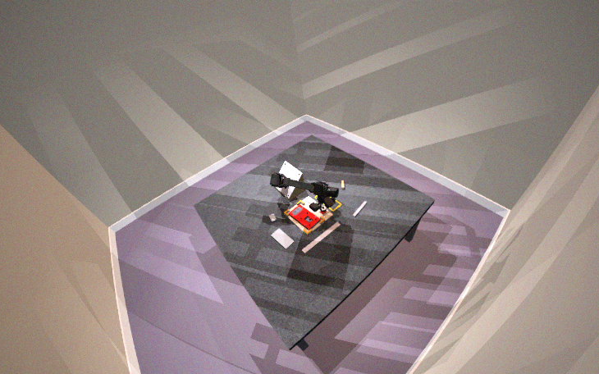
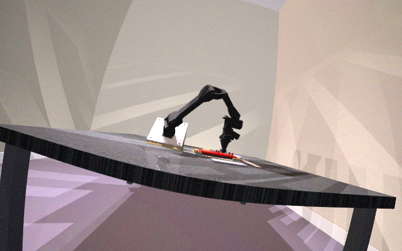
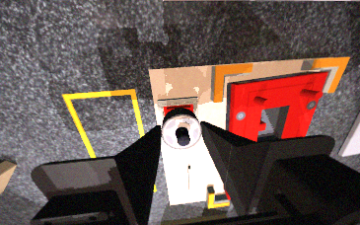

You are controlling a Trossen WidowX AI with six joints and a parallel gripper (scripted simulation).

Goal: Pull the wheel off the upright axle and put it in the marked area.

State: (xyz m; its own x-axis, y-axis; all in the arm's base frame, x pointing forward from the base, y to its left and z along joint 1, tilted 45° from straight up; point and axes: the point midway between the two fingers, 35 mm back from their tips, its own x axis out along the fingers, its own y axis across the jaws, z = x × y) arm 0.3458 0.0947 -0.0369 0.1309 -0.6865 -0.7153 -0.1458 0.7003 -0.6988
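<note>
The wheel lies right at my gripper tip. Round my gripper tip: pale strip (15 cm ahead, 12 cm to the right, 4 cm below); then white flat plate (33 cm to the right, 4 cm below, 2 cm ahead); then tan block (26 cm to the left, 12 cm behind, 3 cm below).
</note>
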